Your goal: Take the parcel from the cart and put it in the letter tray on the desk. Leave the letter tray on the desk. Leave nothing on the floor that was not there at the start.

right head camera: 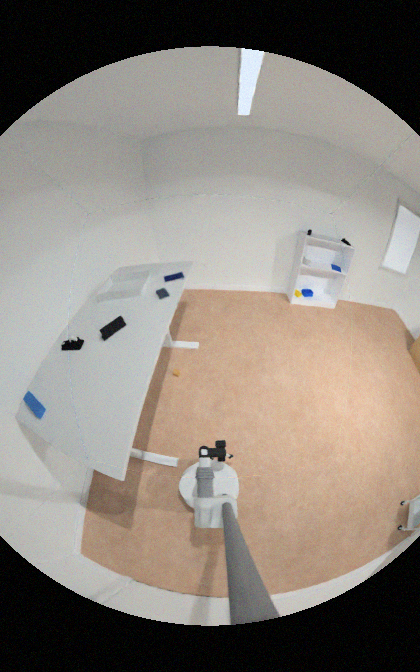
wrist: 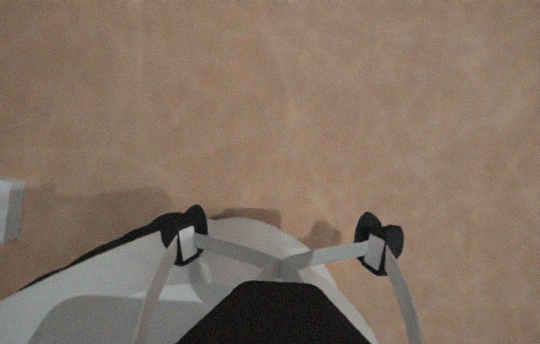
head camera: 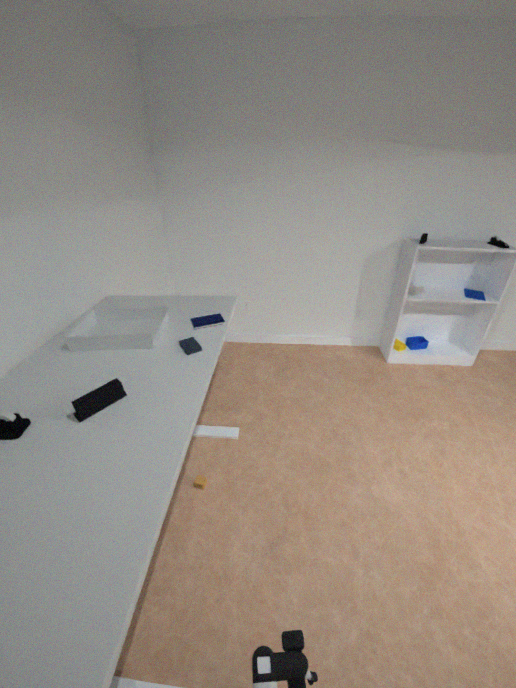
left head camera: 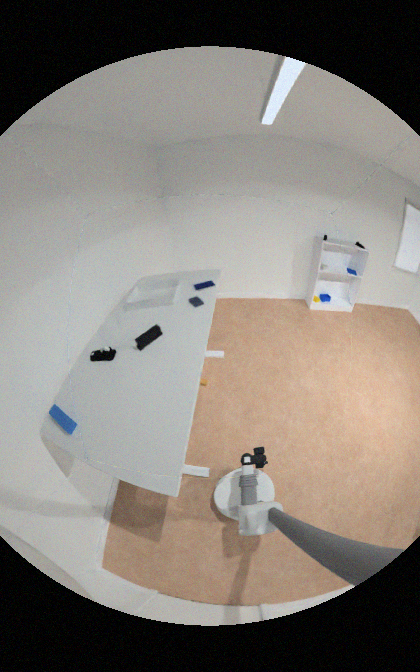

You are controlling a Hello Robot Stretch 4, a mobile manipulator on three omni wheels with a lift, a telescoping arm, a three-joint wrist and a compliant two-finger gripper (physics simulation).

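Frame: origin at the robot's base, x ahead, y left, z up, level; millimetres.
Where they show: gripper, fingertip midpoint: (wrist: pixel 280 228).
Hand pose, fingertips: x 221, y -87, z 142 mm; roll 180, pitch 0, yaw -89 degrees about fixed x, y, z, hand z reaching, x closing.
Note:
Each offset is from my fingertips to the top centre of the thing. "pt": to the spot under its first point. Level surfaces: height alone.
The desk {dz +782 mm} (head camera: pixel 83 500) (left head camera: pixel 145 425) (right head camera: pixel 95 410) is a long grey top on the left. A translucent white letter tray {dz +846, dx +964, dy +634 mm} (head camera: pixel 111 340) (left head camera: pixel 152 300) (right head camera: pixel 122 292) sits at its far end. My gripper (wrist: pixel 280 228) is open, its two fingertips wide apart above the floor, with nothing between them. In the head views the wrist is folded in over the base, to the right of the desk. Part of a cart (right head camera: pixel 414 515) with dark casters shows at the right edge of the right head view; its top is cut off. I cannot make out the parcel in any view.
On the desk are a black block {dz +836, dx +519, dy +545 mm} (head camera: pixel 99 399), a black item {pt dz +816, dx +410, dy +743 mm} (head camera: pixel 12 426), a dark blue box {dz +794, dx +1038, dy +271 mm} (head camera: pixel 207 320), a slate block {dz +800, dx +829, dy +318 mm} (head camera: pixel 189 345) and a blue block (left head camera: pixel 63 419). A small orange block {dz -119, dx +838, dy +401 mm} (head camera: pixel 199 482) lies on the floor near a desk foot (head camera: pixel 217 431). A white bookshelf (head camera: pixel 398 302) stands far right.

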